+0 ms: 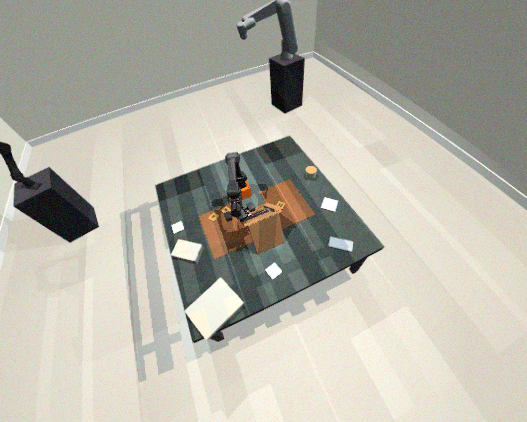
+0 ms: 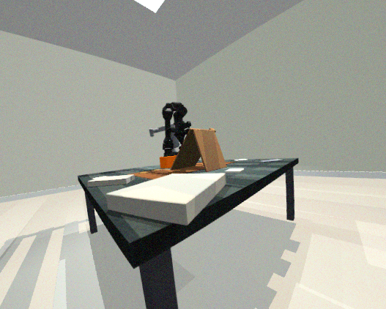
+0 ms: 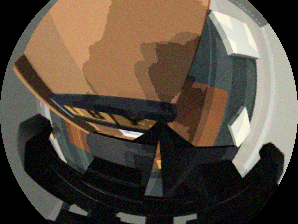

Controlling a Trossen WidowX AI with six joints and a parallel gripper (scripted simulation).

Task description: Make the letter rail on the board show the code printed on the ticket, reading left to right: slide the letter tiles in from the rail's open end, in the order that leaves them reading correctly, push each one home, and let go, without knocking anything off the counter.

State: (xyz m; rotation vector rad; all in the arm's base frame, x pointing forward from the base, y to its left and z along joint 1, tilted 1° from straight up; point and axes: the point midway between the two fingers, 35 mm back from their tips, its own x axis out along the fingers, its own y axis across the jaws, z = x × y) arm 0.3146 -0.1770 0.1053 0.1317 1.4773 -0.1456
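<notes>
My gripper tip is 50 mm past the white ticket, 50 mm to the right of it and 80 mm above it. The rest, counted from my gripper tip: yellow letter tile: 40 mm behind, 330 mm to the left, 170 mm below; then flat white slab: 120 mm behind, 400 mm to the right, 160 mm below; then mat: 120 mm behind, 140 mm to the left, 170 mm below.
</notes>
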